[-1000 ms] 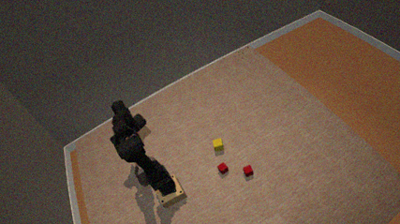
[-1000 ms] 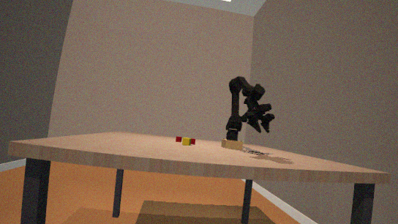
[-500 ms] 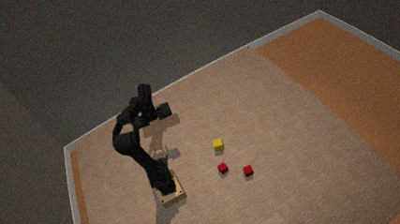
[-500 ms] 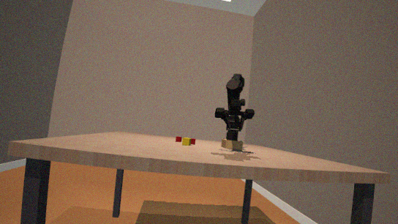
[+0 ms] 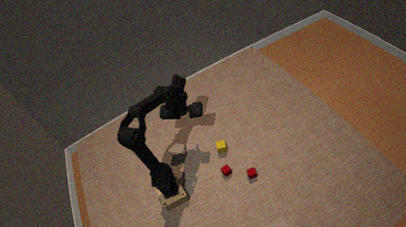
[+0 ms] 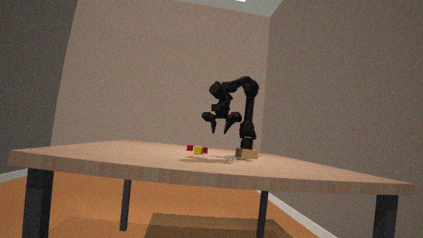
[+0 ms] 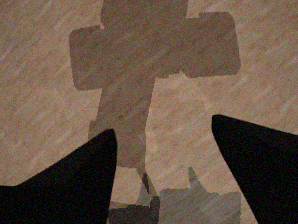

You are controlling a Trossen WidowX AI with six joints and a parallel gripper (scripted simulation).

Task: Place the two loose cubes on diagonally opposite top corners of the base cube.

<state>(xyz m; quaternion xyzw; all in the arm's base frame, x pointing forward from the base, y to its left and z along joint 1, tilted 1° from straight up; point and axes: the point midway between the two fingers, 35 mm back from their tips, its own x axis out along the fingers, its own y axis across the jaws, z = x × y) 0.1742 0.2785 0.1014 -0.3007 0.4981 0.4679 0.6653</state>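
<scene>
My gripper tip is 16 cm to the left of the yellow cube, 10 cm short of it and 10 cm above it.
</scene>
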